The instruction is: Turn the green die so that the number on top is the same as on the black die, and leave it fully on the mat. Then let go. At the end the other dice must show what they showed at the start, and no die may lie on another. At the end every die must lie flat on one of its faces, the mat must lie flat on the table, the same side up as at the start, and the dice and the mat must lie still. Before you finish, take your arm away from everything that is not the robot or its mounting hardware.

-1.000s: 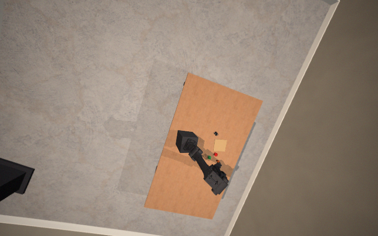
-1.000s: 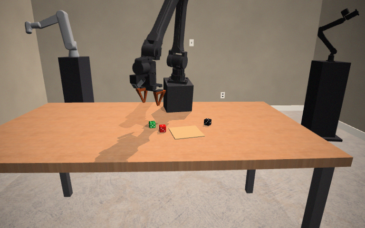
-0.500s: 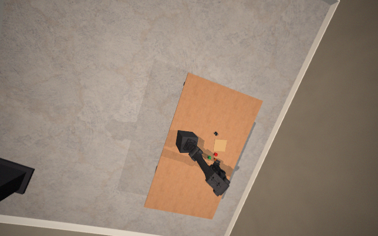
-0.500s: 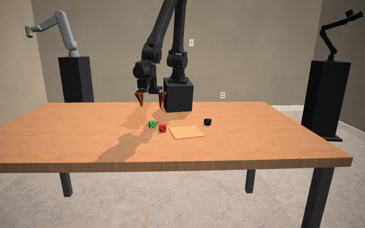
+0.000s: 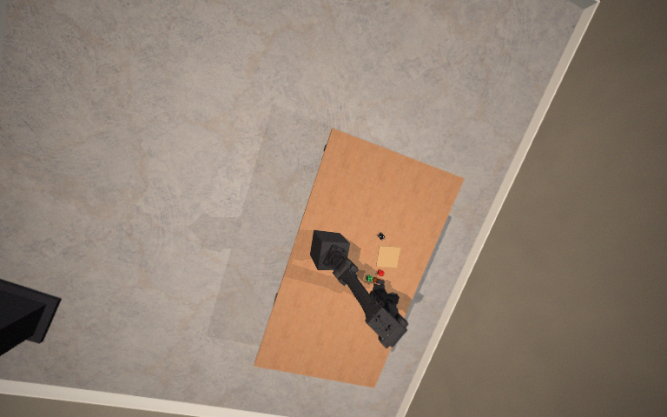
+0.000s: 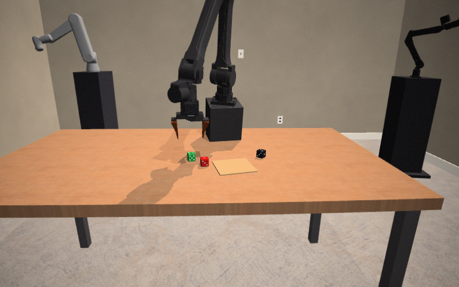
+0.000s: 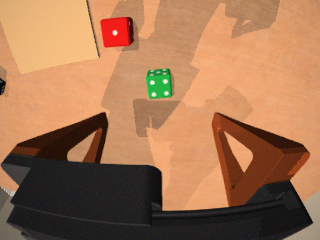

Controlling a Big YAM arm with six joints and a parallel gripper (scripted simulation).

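The green die lies 9 cm below my hand. The rest, counted from my hand: red die (9 cm below, 6 cm to the left, 5 cm ahead); tan mat (18 cm to the left, 10 cm below, 4 cm ahead); black die (28 cm to the left, 9 cm below, 8 cm behind).
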